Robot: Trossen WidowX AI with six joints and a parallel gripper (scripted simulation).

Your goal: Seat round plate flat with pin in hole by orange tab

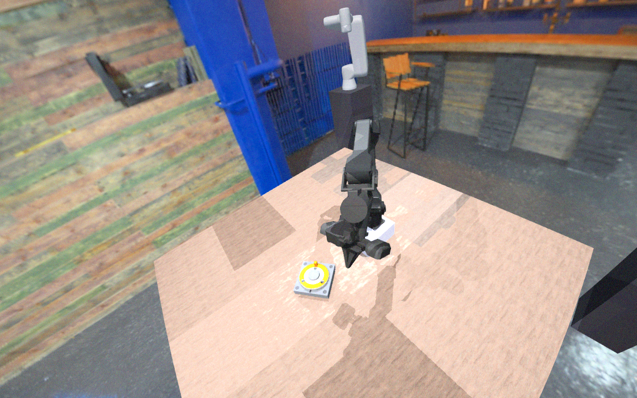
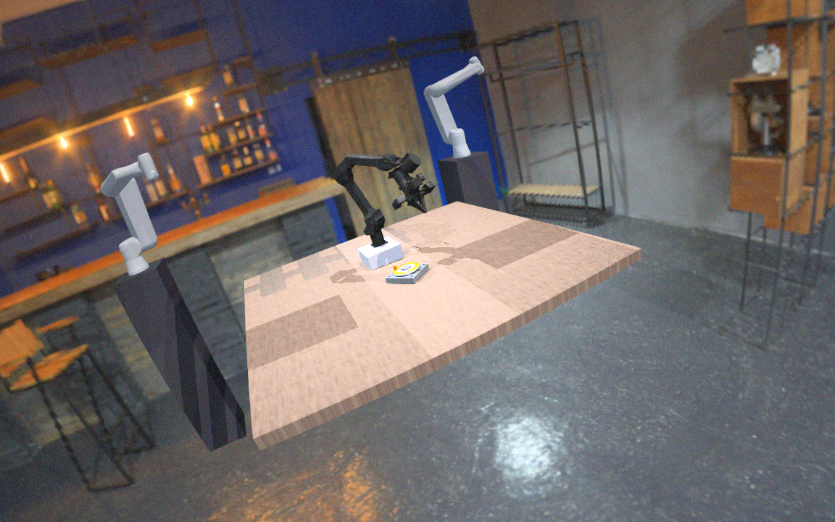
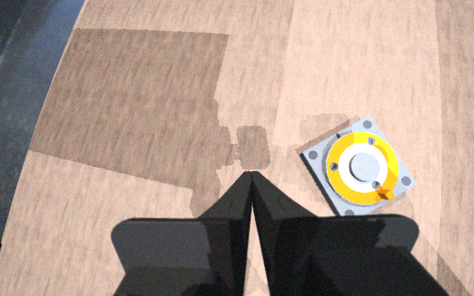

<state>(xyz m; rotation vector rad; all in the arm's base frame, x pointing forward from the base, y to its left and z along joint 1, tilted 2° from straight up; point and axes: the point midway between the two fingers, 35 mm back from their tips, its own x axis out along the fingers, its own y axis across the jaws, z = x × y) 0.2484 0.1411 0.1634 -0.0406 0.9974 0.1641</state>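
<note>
Now: gripper tip 4 cm short of the square grey base, 15 cm to the left of it and 18 cm above it.
</note>
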